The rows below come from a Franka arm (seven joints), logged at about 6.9 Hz.
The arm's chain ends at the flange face. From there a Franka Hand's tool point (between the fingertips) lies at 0.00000 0.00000 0.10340 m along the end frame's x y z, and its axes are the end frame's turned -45 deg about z.
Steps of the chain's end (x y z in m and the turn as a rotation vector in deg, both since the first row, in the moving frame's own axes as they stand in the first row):
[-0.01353 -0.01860 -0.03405 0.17 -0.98 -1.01]
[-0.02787 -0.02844 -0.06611 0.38 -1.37 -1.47]
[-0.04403 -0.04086 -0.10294 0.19 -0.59 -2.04]
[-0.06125 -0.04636 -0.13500 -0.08 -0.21 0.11]
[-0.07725 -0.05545 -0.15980 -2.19 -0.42 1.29]
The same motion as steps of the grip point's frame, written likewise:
[0.00254 -0.02418 -0.03407 0.81 -0.57 -1.01]
[-0.00089 -0.04203 -0.06614 1.24 -0.70 -1.47]
[-0.00277 -0.06101 -0.10295 0.55 -0.28 -2.04]
[-0.01090 -0.07626 -0.13500 0.09 -0.21 0.11]
[-0.01877 -0.09161 -0.15988 -1.25 -1.85 1.29]

